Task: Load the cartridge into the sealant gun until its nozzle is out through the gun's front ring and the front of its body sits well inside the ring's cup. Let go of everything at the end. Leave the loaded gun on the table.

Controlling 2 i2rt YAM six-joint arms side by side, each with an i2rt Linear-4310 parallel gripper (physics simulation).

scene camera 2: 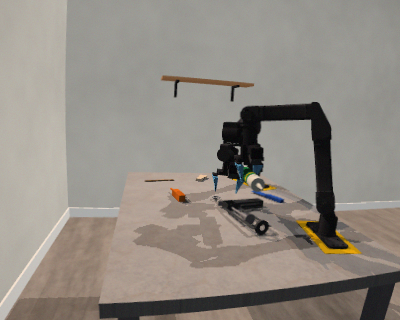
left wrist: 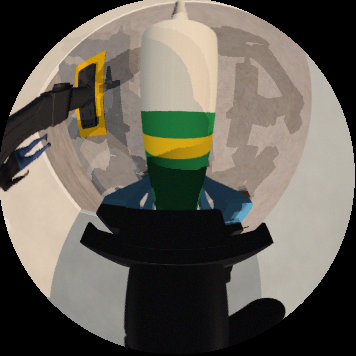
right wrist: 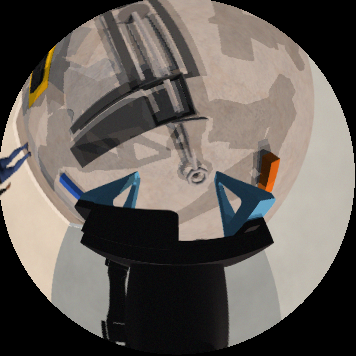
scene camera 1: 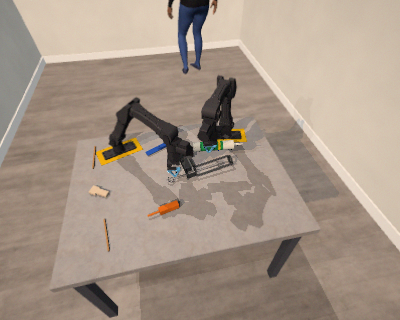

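Observation:
The white, green and yellow cartridge is held about level above the table, its nozzle to the right in scene camera 1. My left gripper is shut on its green rear part. The dark sealant gun lies on the table, its front ring at the end away from the pull-rod's looped end. My right gripper is open above that loop. The cartridge is outside the gun.
An orange tool, a blue bar, a beige block and thin brown sticks lie on the table. A person stands beyond it.

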